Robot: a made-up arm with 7 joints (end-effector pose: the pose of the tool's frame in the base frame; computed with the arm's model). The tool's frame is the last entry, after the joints.
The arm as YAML. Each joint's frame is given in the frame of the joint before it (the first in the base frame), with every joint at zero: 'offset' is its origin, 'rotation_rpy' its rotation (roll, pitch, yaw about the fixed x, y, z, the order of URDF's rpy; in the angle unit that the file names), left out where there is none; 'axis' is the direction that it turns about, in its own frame. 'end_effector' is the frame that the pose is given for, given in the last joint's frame.
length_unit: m
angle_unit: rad
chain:
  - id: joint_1
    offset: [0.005, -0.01, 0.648]
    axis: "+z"
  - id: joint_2
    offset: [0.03, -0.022, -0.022]
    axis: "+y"
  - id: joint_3
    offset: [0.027, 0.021, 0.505]
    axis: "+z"
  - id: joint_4
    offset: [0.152, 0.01, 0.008]
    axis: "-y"
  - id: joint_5
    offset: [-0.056, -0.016, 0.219]
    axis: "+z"
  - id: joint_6
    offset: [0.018, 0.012, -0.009]
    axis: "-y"
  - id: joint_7
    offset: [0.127, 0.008, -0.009]
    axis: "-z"
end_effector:
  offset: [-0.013, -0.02, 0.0]
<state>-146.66 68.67 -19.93 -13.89 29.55 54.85 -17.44</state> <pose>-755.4 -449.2 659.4 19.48 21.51 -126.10</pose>
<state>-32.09 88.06 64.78 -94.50 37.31 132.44 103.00</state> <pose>769.4 -4.9 418.5 -97.96 33.15 -176.17</pose>
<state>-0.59 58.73 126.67 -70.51 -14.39 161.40 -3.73</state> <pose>563.9 251.2 1169.5 130.85 -44.40 -15.03</pose>
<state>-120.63 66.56 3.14 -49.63 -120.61 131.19 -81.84</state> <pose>-375.2 -795.2 540.2 92.48 61.01 112.27</pose>
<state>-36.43 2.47 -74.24 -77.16 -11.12 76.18 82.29</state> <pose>-77.4 -489.6 1199.6 -3.12 -12.94 164.86</pose>
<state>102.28 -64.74 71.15 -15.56 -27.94 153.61 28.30</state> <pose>36.9 -699.9 993.5 -133.20 -4.60 -28.54</pose>
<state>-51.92 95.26 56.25 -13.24 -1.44 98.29 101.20</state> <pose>662.2 -577.0 446.8 -27.36 50.60 -166.08</pose>
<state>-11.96 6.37 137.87 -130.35 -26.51 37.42 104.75</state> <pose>-75.6 241.3 937.5 -90.02 -31.92 51.88</pose>
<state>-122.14 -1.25 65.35 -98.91 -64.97 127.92 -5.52</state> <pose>265.6 -419.2 1171.1 -66.05 -2.49 -20.18</pose>
